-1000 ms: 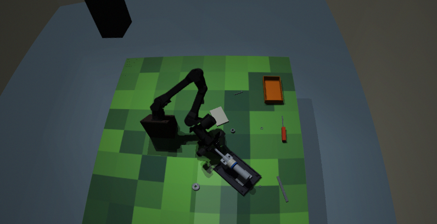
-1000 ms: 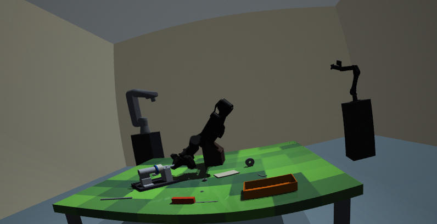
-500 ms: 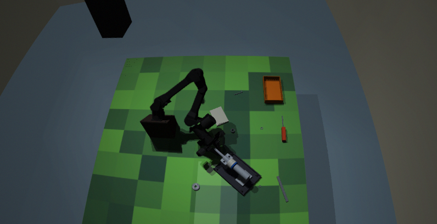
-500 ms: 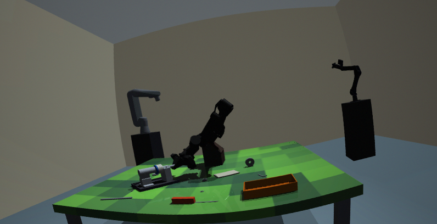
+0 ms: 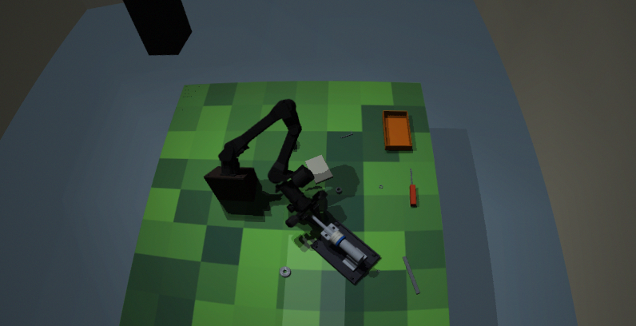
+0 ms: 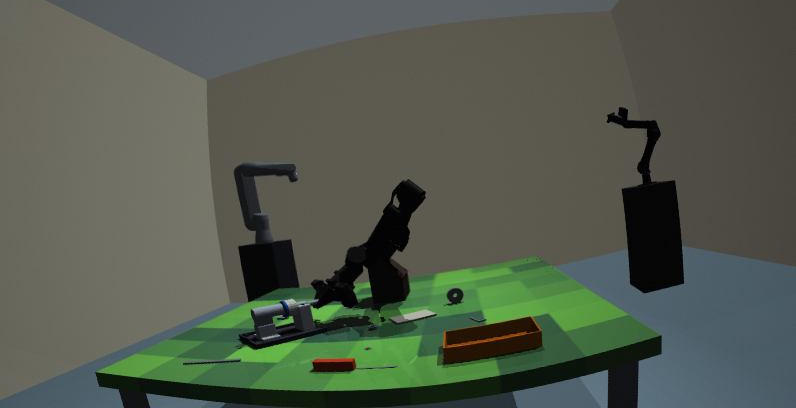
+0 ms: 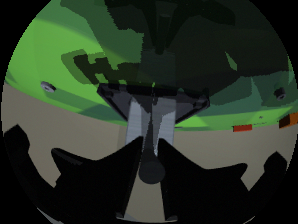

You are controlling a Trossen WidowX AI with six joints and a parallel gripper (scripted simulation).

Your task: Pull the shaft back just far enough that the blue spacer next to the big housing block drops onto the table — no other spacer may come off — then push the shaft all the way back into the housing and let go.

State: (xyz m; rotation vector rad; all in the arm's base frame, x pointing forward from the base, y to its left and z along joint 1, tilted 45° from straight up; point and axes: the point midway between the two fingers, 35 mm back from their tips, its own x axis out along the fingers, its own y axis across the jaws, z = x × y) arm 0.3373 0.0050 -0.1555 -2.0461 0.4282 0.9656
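My gripper tip is now 30 mm short of the shaft, 20 mm to the left of it and 20 mm below it. Also, from my gripper tip: white plate (50 mm behind, 280 mm to the left, 60 mm below); blue spacer (80 mm ahead, 60 mm to the right, 20 mm above); red-handled screwdriver (350 mm ahead, 240 mm to the left, 60 mm below).
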